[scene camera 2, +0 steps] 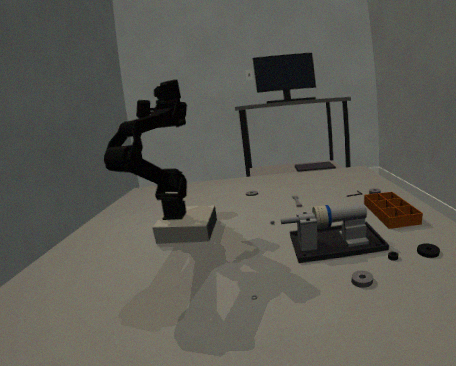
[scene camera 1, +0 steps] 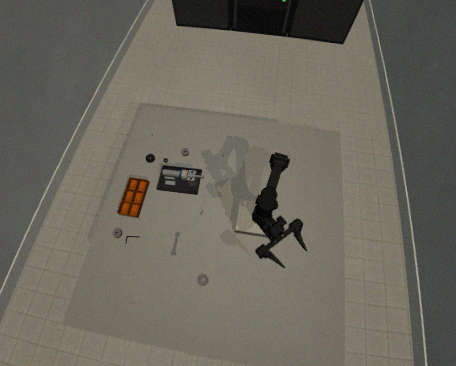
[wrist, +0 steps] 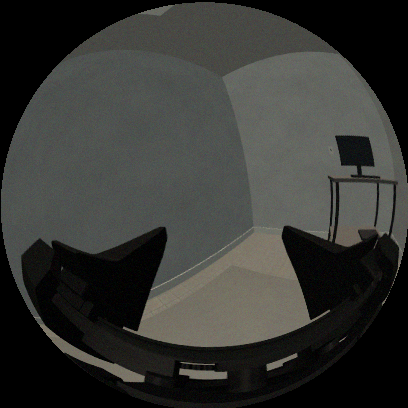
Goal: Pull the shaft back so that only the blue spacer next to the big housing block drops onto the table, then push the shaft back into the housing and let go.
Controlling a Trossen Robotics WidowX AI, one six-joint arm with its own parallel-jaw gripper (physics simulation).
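Frame: origin at the arm's base, x ahead, y left, z up, level; centimetres.
Seen in the pictures: gripper, fingertip midpoint: (scene camera 2: 153, 108) (scene camera 1: 295, 259) (wrist: 227, 233); arm's base, origin of the base link: (scene camera 2: 174, 215).
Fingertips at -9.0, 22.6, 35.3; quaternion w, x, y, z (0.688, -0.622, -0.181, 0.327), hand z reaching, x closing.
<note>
Pixels of each thing's top centre, then the offset from my fingertips to it, as dx, dy, dz. "*": a spot on its surface instead.
- shaft, surface spot: (scene camera 2: 289, 221) (scene camera 1: 200, 175) * +43.3, -40.2, -32.9
- orange compartment tray, middle of its top: (scene camera 2: 391, 203) (scene camera 1: 132, 195) +78.1, -25.0, -37.4
- grey ring, middle of its top: (scene camera 2: 362, 276) (scene camera 1: 185, 151) +56.5, -57.2, -39.8
- small black ring, middle of its top: (scene camera 2: 393, 253) (scene camera 1: 165, 160) +66.8, -50.1, -39.9
- wrench, middle of its top: (scene camera 2: 296, 199) (scene camera 1: 175, 243) +50.1, -4.1, -40.2
- hex key, middle of its top: (scene camera 2: 352, 193) (scene camera 1: 132, 239) +72.6, -2.6, -40.5
The shaft (scene camera 1: 200, 176) (scene camera 2: 289, 221) sticks out of the small upright support (scene camera 2: 308, 232) on the side toward the arm. The blue spacer (scene camera 1: 181, 174) (scene camera 2: 328, 215) is a thin ring against the end of the big grey housing (scene camera 1: 171, 172) (scene camera 2: 349, 212). Cream rings (scene camera 2: 320, 217) sit beside it, between it and the support. All this stands on a black base plate (scene camera 1: 180, 188) (scene camera 2: 327, 253). My gripper (scene camera 1: 295, 259) (wrist: 227, 233) is open and empty, held high and far from the shaft, on the other side of the arm's base. The shaft does not show in the wrist view.
An orange compartment tray (scene camera 1: 133, 197) (scene camera 2: 391, 217) stands beyond the base plate. Near the plate lie a grey ring (scene camera 1: 185, 152) (scene camera 2: 362, 279), a black ring (scene camera 1: 150, 158) (scene camera 2: 428, 250) and a small black ring (scene camera 1: 165, 160) (scene camera 2: 393, 256). A wrench (scene camera 1: 175, 244) (scene camera 2: 297, 201) and a hex key (scene camera 1: 131, 238) (scene camera 2: 355, 194) lie farther off.
</note>
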